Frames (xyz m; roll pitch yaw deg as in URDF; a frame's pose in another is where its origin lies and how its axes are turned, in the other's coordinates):
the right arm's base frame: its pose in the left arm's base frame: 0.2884 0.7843 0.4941 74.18 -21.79 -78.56
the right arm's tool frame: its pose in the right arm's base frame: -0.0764 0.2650 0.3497 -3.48 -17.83 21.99
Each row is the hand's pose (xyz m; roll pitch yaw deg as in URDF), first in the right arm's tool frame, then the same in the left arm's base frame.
Working: the right arm's tool frame: its pose in the left arm's base frame: -0.0104 0.9289 0.7910 83.77 -46.36 -95.18

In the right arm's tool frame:
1: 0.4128 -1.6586 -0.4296 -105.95 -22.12 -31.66
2: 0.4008 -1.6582 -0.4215 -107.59 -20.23 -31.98
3: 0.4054 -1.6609 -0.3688 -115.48 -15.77 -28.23
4: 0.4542 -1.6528 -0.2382 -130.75 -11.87 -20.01
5: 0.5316 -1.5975 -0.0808 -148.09 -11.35 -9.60
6: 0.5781 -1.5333 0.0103 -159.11 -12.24 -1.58
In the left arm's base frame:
1: 0.0990 -0.5990 -0.0804 -14.35 -15.38 -121.48
2: 0.0919 -0.5891 -0.0883 -16.62 -15.12 -119.51
3: 0.0393 -0.5854 -0.0828 -24.70 -18.76 -114.91
4: -0.0907 -0.5912 -0.0322 -39.58 -26.81 -110.84
5: -0.2407 -0.5789 0.0736 -54.90 -37.02 -110.68
6: -0.3220 -0.5502 0.1581 -62.96 -44.77 -112.70

